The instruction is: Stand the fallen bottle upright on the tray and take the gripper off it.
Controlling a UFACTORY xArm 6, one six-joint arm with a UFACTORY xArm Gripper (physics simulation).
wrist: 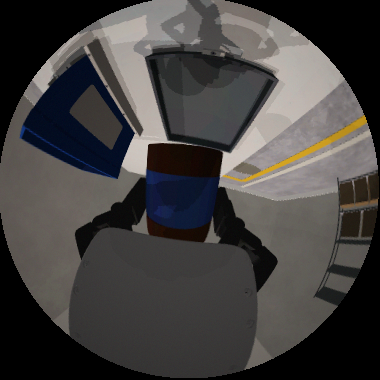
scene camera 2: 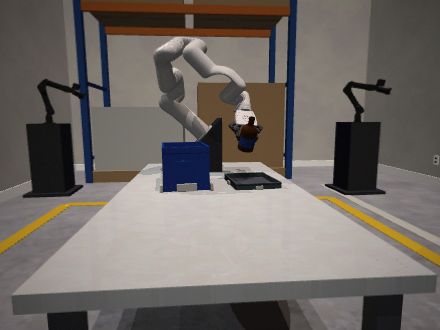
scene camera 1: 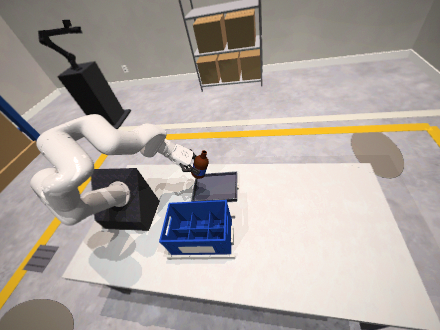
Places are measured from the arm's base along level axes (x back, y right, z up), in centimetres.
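Pixels of known places: gripper, fingertip midpoint: (wrist: 180, 192) (scene camera 2: 247, 139) (scene camera 1: 200, 167); arm's base, origin of the base link: (scene camera 2: 204, 134) (scene camera 1: 119, 193).
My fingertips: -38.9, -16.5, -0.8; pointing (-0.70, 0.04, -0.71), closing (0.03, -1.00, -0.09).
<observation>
Ahead of a thing's pixels: the offset from my fingertips to its middle, as dx, dy, dz. Level surfaces: height alone.
A brown bottle @[-1.0, -0.3, +2.8] (scene camera 1: 201, 164) (scene camera 2: 248, 136) (wrist: 183, 197) with a blue label is held in the air, neck up and leaning slightly. My gripper (scene camera 1: 195, 169) (scene camera 2: 247, 132) (wrist: 180, 192) is shut on its body, with one finger on each side of the label in the wrist view. The dark tray @[-4.6, -0.6, -17.8] (scene camera 1: 220, 200) (scene camera 2: 252, 186) (wrist: 200, 105) lies on the table below the bottle, and a gap shows between the bottle's base and the tray in scene camera 2.
A blue crate @[-2.0, +28.6, -10.3] (scene camera 1: 196, 225) (scene camera 2: 185, 167) (wrist: 75, 120) with compartments stands beside the tray on the white table @[dz -19.1] (scene camera 1: 320, 225) (scene camera 2: 215, 240). The arm's black base block (scene camera 1: 142, 200) is at the table's far end. A shelf rack with boxes stands off the table.
</observation>
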